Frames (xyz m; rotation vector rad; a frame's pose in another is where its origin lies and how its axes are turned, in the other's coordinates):
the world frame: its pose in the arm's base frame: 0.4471 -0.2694 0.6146 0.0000 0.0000 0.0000
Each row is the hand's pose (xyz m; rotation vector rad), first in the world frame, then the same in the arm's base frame.
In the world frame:
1: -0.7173 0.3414 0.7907 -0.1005 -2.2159 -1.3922
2: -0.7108 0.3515 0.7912 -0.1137 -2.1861 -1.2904
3: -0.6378 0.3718 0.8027 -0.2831 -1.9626 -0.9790
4: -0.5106 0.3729 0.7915 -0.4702 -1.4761 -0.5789
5: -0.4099 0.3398 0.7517 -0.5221 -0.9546 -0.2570
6: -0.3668 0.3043 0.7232 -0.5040 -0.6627 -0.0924
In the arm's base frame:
1: -0.2702 0.0720 1.4053 -0.1005 -2.2159 -1.3922
2: -0.2637 0.0821 1.4058 -0.1137 -2.1861 -1.2904
3: -0.1907 0.1024 1.4173 -0.2831 -1.9626 -0.9790
4: -0.0635 0.1035 1.4061 -0.4702 -1.4761 -0.5789
5: 0.0372 0.0704 1.3663 -0.5221 -0.9546 -0.2570
6: 0.0803 0.0349 1.3378 -0.5040 -0.6627 -0.0924

